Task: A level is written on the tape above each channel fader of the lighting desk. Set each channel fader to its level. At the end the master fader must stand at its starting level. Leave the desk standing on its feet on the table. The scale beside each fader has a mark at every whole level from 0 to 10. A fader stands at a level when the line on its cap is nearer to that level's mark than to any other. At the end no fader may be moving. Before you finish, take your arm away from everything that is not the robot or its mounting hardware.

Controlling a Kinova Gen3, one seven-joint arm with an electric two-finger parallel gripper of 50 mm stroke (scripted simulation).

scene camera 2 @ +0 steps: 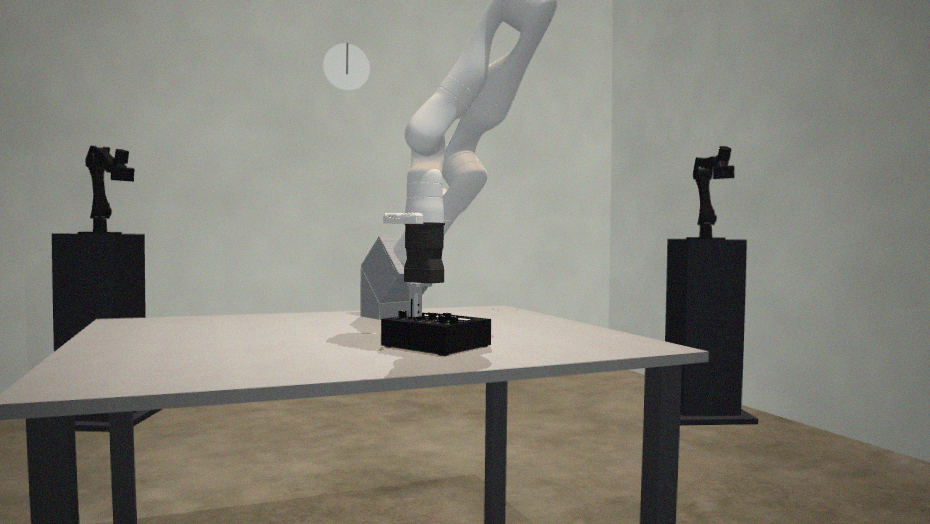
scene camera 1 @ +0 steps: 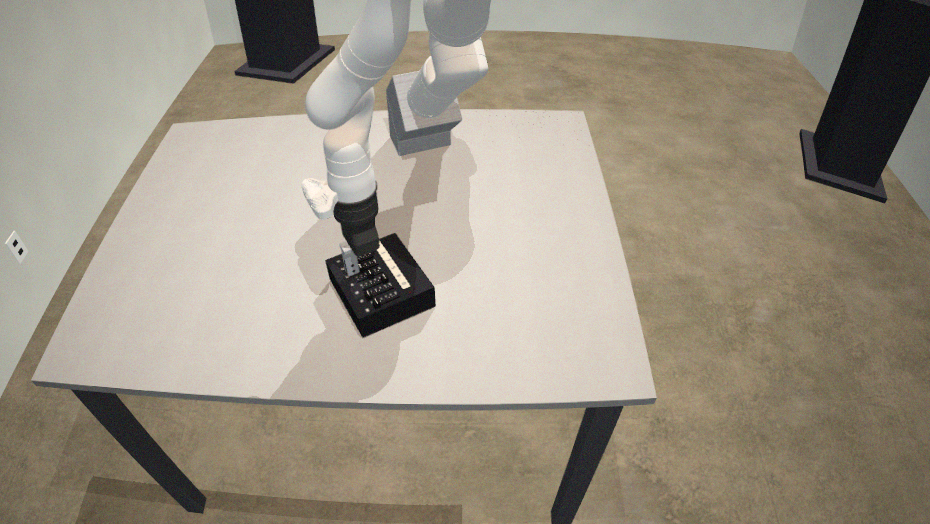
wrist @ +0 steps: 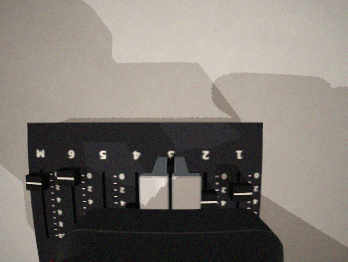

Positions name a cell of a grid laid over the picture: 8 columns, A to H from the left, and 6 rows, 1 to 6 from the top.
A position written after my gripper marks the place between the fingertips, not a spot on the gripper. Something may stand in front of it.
Note:
I see my gripper (scene camera 2: D4).
My gripper shows as well in scene camera 1 (scene camera 1: D4).

